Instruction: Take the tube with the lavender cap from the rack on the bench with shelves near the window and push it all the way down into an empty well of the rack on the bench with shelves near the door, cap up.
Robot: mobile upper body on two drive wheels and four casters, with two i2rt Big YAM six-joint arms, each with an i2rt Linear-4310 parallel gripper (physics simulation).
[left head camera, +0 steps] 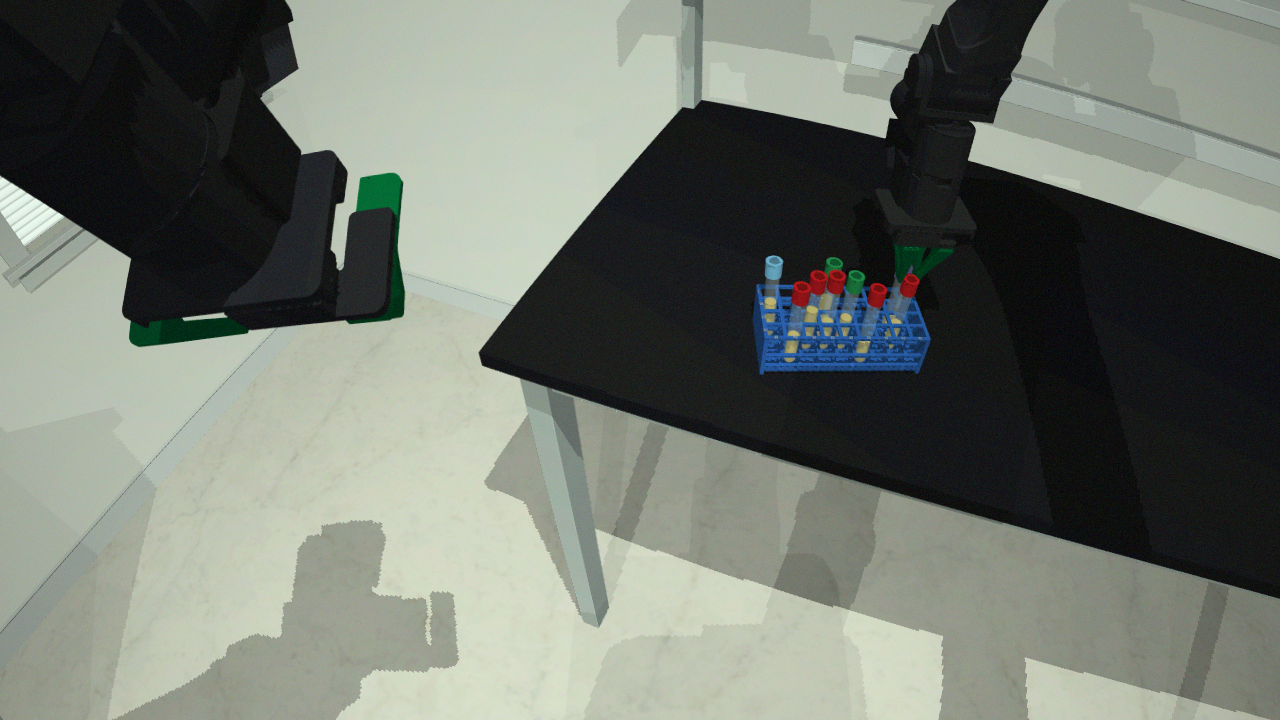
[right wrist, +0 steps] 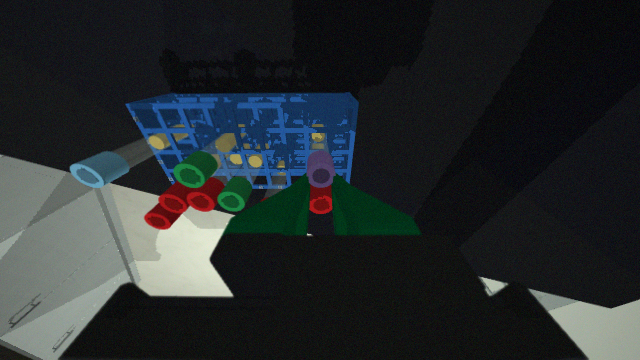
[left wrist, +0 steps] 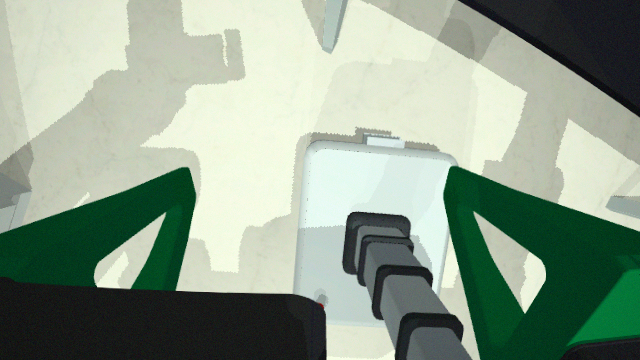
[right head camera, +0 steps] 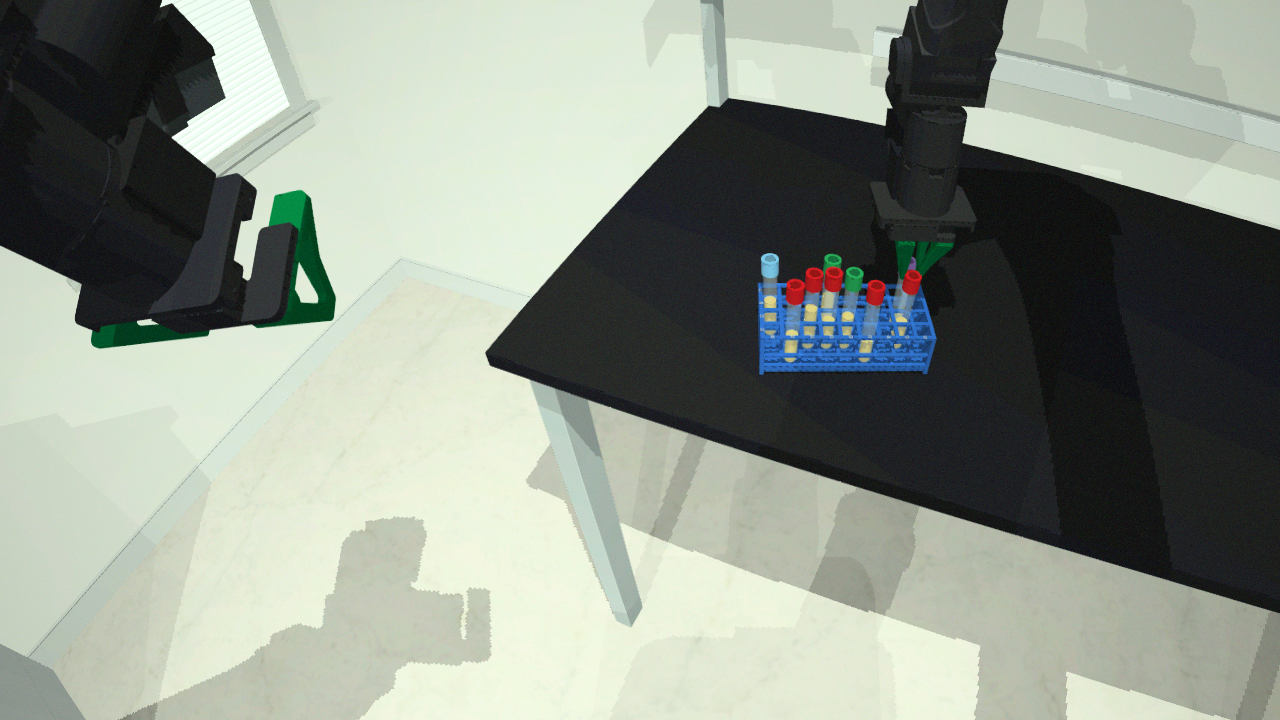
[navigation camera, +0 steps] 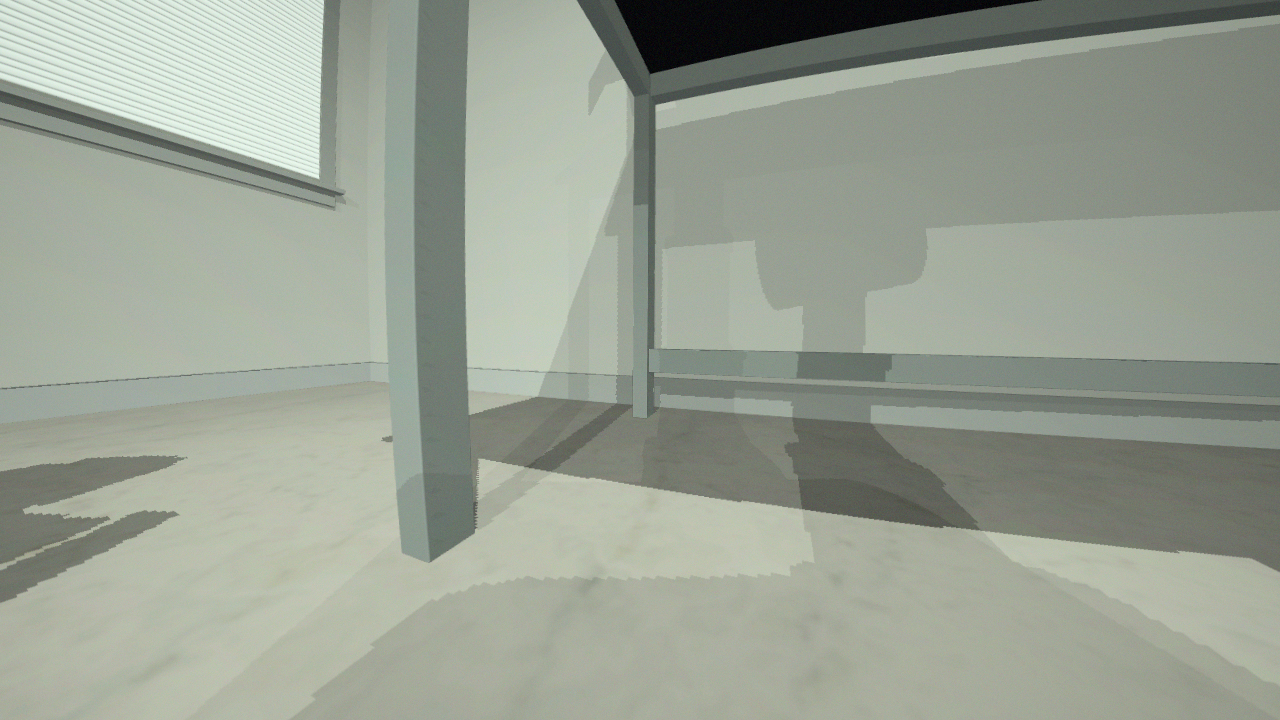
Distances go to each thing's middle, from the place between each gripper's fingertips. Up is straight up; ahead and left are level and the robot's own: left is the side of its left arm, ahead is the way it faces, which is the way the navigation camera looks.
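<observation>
Blue tube rack [right head camera: 915, 354]: 33 cm ahead of my left hand, 39 cm to the right of it and 33 cm below it. My right gripper is now 8 cm above the rack and 7 cm to the right of it.
</observation>
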